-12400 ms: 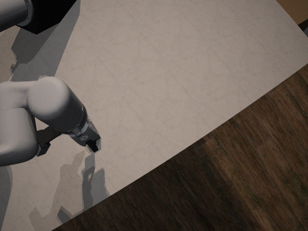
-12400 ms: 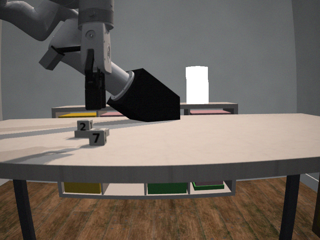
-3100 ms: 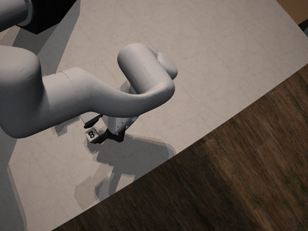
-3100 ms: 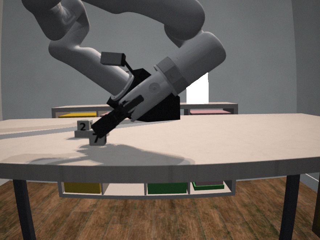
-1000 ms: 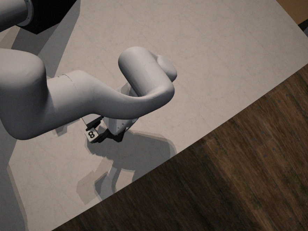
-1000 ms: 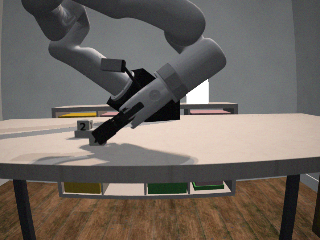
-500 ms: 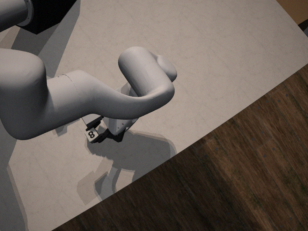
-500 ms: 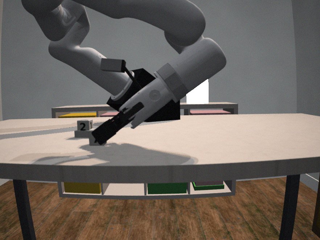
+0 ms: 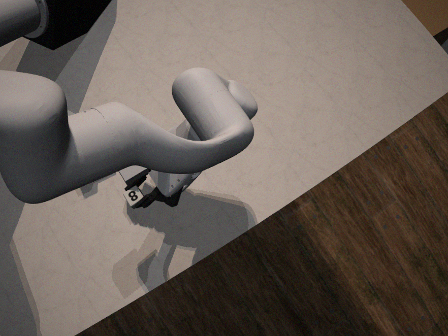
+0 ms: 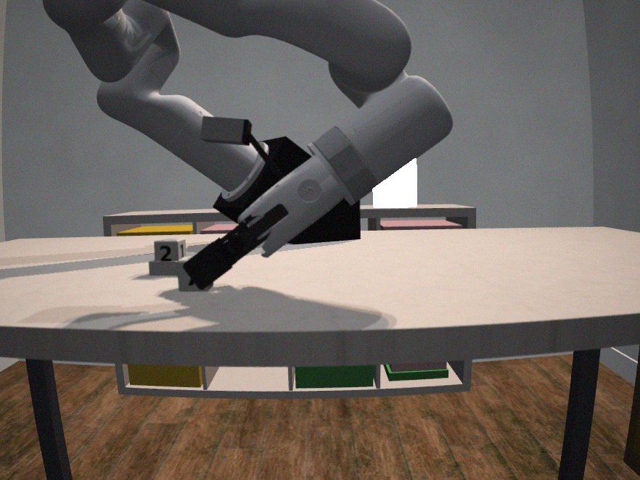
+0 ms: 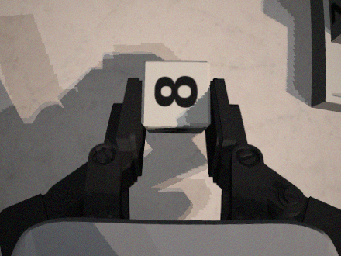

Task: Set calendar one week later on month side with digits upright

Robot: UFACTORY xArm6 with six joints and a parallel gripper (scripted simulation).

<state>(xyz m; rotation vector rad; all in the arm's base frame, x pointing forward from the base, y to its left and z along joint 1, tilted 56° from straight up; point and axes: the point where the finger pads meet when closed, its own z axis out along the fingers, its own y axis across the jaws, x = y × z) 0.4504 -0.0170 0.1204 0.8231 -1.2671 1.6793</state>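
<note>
Now: hand 12 cm past the grey tray, 2 cm to the left of it and 2 cm above it. Round my hand: white cube: 2 cm to the right, 1 cm below.
</note>
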